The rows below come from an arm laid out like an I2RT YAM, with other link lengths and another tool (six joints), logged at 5 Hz.
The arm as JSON. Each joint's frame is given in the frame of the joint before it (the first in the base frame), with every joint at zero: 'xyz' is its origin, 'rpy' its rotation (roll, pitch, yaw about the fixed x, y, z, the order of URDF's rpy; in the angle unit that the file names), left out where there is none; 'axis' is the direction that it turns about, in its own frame. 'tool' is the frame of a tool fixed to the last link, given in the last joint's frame.
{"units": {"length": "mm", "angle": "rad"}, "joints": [
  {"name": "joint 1", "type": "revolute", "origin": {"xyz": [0.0, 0.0, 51.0]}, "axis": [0.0, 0.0, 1.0]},
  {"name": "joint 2", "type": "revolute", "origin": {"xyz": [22.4, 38.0, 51.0], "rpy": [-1.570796, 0.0, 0.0]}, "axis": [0.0, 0.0, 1.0]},
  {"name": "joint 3", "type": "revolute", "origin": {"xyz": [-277.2, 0.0, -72.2], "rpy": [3.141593, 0.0, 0.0]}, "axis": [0.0, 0.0, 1.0]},
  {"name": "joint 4", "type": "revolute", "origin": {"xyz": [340.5, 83.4, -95.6]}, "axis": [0.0, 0.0, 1.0]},
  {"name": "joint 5", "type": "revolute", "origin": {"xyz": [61.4, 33.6, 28.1], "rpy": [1.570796, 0.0, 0.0]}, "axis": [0.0, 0.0, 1.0]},
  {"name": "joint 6", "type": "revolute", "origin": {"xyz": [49.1, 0.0, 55.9], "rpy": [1.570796, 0.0, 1.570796]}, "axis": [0.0, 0.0, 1.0]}
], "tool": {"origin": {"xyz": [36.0, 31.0, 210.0], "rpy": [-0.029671, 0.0, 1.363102]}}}
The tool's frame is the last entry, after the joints.
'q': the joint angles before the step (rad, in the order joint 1, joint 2, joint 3, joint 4, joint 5, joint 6). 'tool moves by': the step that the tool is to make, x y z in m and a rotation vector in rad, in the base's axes. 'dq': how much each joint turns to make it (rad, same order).
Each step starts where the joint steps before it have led.
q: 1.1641 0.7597 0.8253 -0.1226 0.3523 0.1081
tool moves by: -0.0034 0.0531 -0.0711 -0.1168 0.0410 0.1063
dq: 0.0000 0.1599 -0.0331 0.0758 -0.1046 -0.0217
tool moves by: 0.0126 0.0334 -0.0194 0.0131 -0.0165 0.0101
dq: 0.0000 0.1321 0.0003 0.1532 -0.0084 -0.0118
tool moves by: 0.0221 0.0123 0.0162 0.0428 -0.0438 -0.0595
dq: 0.0000 0.0864 0.0465 0.1010 0.0619 -0.0165
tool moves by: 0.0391 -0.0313 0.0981 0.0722 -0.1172 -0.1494
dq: -0.0364 -0.0063 0.1493 -0.0135 0.1146 -0.0796
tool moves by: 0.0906 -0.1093 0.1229 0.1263 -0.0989 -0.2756
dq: -0.2401 0.0008 0.2183 -0.0489 0.0335 -0.0229
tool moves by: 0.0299 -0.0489 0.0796 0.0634 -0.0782 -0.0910
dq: -0.1184 0.0515 0.1846 -0.0303 -0.0302 -0.0076
